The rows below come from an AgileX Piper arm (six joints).
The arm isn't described. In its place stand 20 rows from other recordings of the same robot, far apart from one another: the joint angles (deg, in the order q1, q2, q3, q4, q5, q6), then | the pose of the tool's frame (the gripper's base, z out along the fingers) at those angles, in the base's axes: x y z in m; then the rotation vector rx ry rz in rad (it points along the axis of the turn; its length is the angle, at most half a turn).
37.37, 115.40, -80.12, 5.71, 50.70, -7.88 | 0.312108, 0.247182, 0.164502, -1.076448, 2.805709, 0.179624
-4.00, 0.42, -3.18, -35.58, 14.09, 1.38 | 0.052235, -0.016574, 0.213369, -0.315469, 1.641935, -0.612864
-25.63, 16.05, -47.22, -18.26, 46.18, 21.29 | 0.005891, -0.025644, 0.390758, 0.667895, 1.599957, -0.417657
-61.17, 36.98, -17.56, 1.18, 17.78, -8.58 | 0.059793, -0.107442, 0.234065, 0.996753, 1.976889, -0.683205
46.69, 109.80, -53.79, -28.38, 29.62, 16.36 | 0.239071, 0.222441, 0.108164, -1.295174, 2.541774, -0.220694
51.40, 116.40, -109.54, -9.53, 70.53, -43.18 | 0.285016, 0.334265, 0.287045, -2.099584, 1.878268, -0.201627
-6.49, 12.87, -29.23, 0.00, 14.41, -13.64 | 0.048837, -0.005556, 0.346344, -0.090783, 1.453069, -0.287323
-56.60, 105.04, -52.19, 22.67, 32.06, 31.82 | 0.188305, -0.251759, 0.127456, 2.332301, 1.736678, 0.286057
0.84, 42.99, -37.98, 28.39, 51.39, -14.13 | 0.126779, 0.035672, 0.303163, -0.100710, 2.382975, 0.500594
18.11, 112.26, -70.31, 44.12, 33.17, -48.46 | 0.365319, 0.155942, 0.162198, -0.751050, 2.524701, 0.568833
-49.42, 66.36, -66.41, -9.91, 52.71, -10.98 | 0.140916, -0.183680, 0.374952, 0.763479, 2.386374, -0.681226
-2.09, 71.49, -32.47, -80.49, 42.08, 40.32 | 0.215091, -0.068037, 0.234827, -0.329610, 2.344096, -1.174391
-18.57, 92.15, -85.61, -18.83, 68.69, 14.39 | 0.305367, -0.131455, 0.337873, 0.697607, 2.683893, -0.474552
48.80, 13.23, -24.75, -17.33, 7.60, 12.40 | 0.040789, 0.041151, 0.332213, -0.617804, 1.297255, 0.606860
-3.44, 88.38, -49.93, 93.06, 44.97, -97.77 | 0.310852, 0.045651, 0.253868, -0.463374, 1.958094, 0.740016
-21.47, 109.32, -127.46, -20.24, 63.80, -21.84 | 0.379460, -0.179597, 0.440803, -0.019966, 2.354672, -0.828781
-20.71, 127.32, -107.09, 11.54, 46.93, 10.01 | 0.465362, -0.161721, 0.200324, 0.826562, 2.504706, 0.177584
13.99, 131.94, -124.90, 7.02, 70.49, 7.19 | 0.478927, 0.130125, 0.234121, -0.136184, 2.850564, 0.251563
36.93, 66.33, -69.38, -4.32, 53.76, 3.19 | 0.187743, 0.134199, 0.389077, -0.712927, 2.269645, 0.243793
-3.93, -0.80, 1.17, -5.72, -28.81, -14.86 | 0.041406, 0.001537, 0.249732, -0.181901, 0.979192, -0.357060
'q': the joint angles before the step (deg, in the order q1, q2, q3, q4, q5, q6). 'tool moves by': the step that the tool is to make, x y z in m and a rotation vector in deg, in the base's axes. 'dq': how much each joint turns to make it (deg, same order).
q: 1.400 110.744 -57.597 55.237 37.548 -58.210
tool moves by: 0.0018 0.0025 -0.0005 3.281 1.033 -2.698
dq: -0.110 0.531 -0.052 4.135 0.890 -0.008
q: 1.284 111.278 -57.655 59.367 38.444 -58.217
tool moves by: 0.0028 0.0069 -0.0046 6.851 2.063 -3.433
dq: -0.005 1.778 0.010 8.559 2.759 -1.919
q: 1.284 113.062 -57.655 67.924 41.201 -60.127
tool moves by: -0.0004 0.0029 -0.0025 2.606 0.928 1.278
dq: -0.120 0.988 -0.273 1.571 2.776 -1.349
